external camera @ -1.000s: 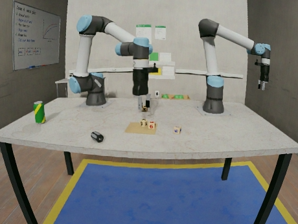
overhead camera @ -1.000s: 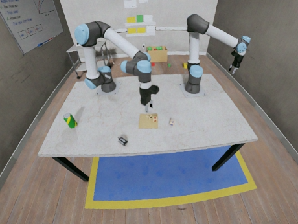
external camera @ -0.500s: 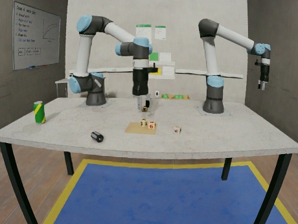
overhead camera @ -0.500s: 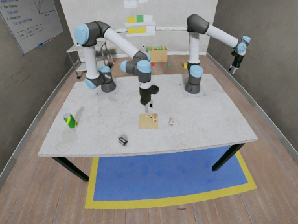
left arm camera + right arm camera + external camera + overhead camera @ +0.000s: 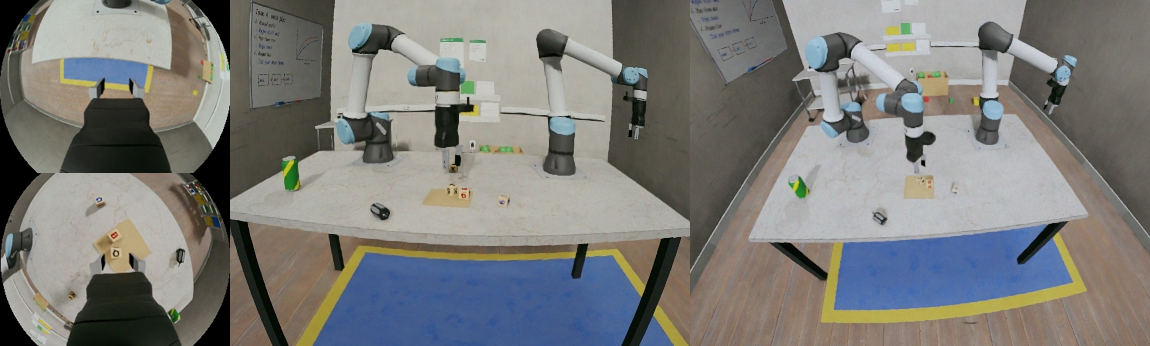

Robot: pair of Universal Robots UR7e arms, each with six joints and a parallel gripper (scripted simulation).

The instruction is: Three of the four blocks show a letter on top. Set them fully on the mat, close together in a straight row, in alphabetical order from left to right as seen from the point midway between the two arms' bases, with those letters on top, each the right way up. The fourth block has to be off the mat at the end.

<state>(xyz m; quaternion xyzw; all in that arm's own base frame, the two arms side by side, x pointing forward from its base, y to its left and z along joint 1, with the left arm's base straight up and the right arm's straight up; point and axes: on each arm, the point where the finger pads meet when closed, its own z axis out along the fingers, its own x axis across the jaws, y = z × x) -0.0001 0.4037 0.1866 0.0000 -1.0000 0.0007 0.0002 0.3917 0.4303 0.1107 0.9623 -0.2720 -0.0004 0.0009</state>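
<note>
My right hand is 3 cm short of the tan mat and 11 cm above it. Also, from my right hand: black mouse-like object 21 cm ahead, 17 cm to the right, 9 cm below; blue-marked block 5 cm ahead, 17 cm to the left, 10 cm below; yellow can 10 cm ahead, 59 cm to the right, 5 cm below.
</note>
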